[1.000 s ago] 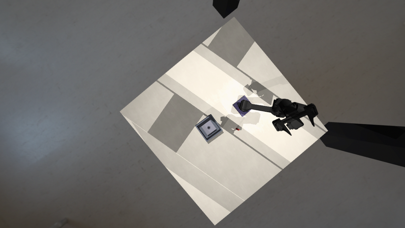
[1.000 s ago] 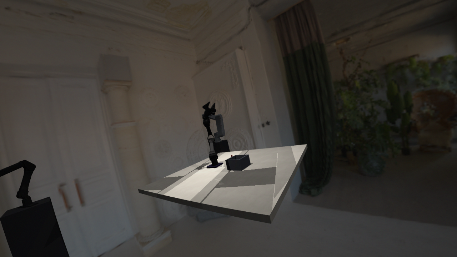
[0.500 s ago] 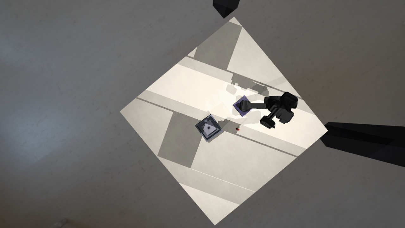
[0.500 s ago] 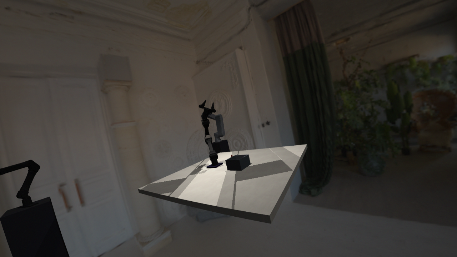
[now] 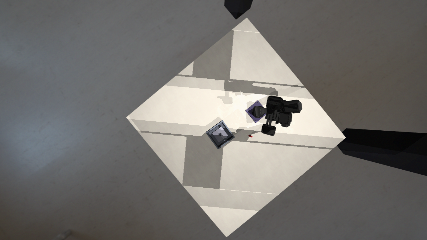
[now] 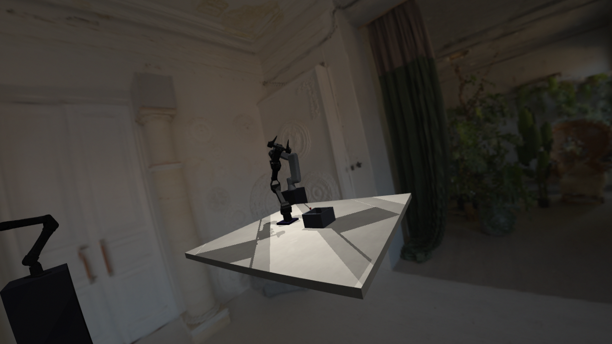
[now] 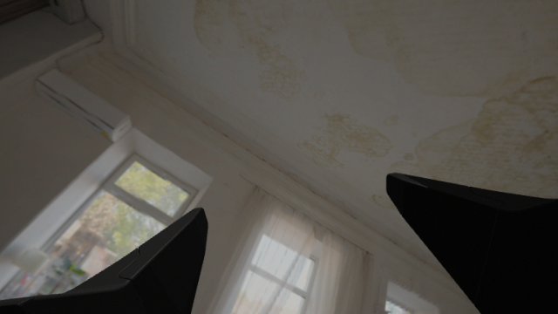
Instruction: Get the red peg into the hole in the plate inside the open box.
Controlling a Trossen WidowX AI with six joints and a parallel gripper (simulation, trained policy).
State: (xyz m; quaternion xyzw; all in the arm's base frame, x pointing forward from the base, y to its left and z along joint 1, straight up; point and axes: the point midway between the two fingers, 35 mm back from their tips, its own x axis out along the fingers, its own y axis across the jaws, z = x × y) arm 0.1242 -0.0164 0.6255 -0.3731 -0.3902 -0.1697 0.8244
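Now: the red peg 63 cm below my gripper tip, 13 cm to the left of it and 1 cm ahead of it. Also, from my gripper tip: dark box: 64 cm below, 19 cm ahead, 3 cm to the right.
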